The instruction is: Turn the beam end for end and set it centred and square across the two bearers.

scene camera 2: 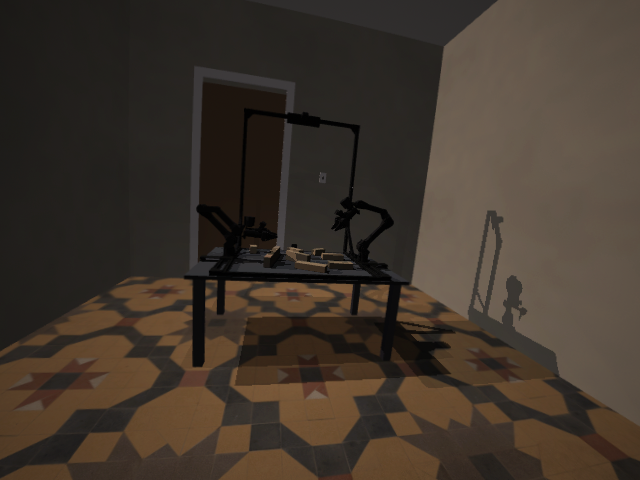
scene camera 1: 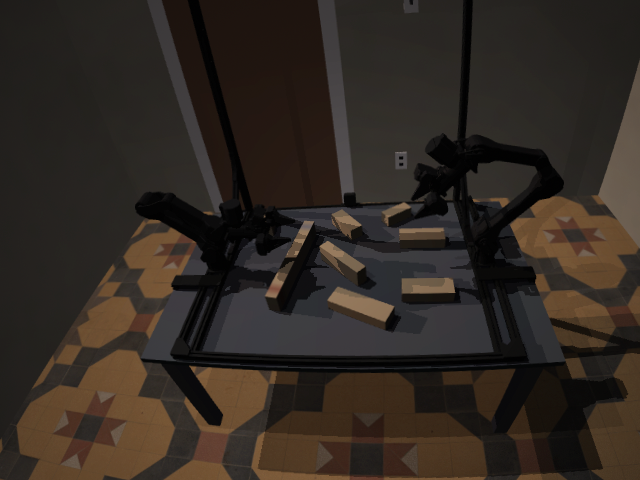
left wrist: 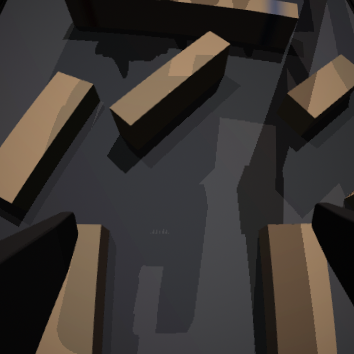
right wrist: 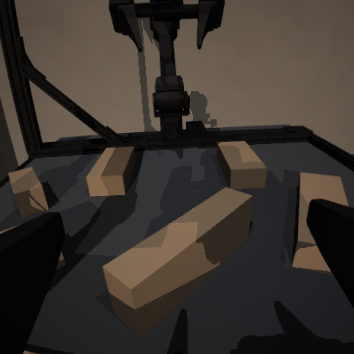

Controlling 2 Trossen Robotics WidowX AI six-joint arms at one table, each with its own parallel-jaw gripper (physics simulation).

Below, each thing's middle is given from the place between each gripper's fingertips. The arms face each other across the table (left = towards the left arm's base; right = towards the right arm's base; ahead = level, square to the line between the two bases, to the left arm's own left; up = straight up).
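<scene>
Long beam (scene camera 1: 278, 291): my left gripper is 40 cm to the left of it and 20 cm above it.
My right gripper is 20 mm to the left of the long beam and 140 mm above it. By its middle, the long beam is nearer to my right gripper than to my left gripper.
</scene>
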